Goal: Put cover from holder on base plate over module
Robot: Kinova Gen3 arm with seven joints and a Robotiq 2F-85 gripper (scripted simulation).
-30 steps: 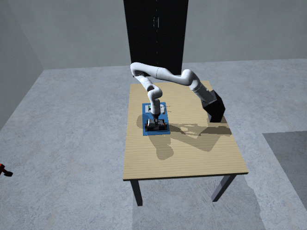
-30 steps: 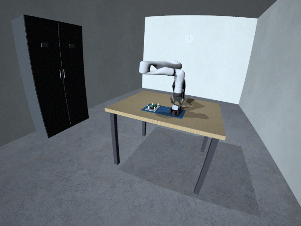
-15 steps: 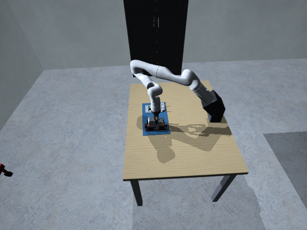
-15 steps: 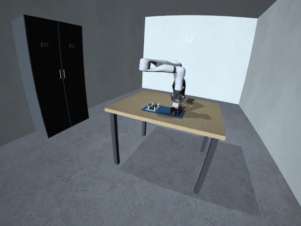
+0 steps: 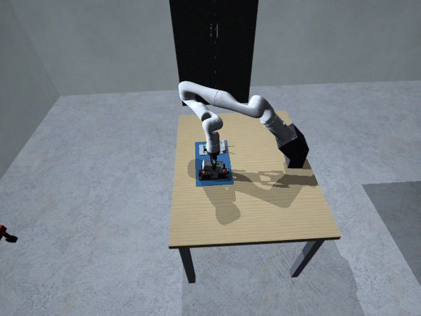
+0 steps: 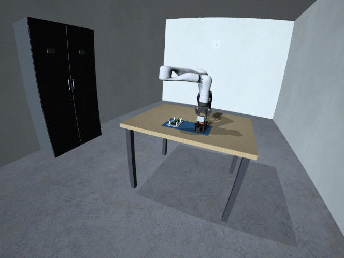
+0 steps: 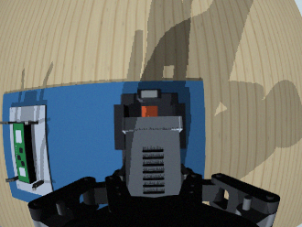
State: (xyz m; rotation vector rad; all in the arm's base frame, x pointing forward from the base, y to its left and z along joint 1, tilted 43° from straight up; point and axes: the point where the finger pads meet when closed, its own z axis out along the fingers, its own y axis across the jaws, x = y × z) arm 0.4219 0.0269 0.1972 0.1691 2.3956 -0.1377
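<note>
Right now my hand is 10 mm short of the light grey cover and 10 mm above it.
</note>
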